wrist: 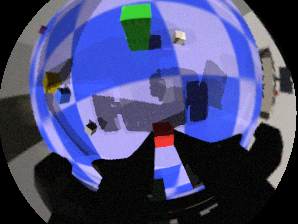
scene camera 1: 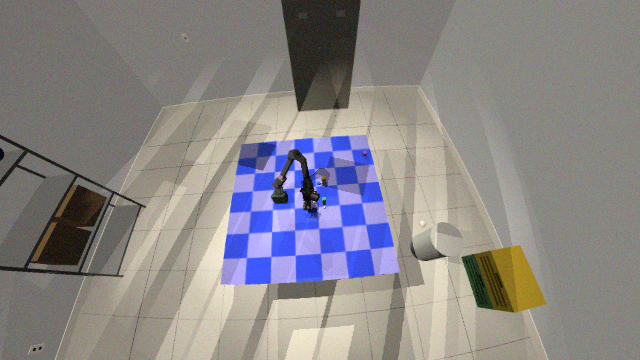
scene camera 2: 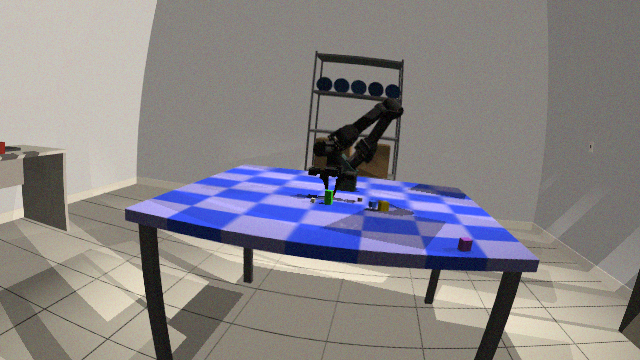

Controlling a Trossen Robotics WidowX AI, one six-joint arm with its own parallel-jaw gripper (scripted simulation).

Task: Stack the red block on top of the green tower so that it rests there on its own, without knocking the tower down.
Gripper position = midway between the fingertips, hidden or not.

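Note:
My gripper (scene camera 2: 330,194), (wrist: 161,132), in sight.

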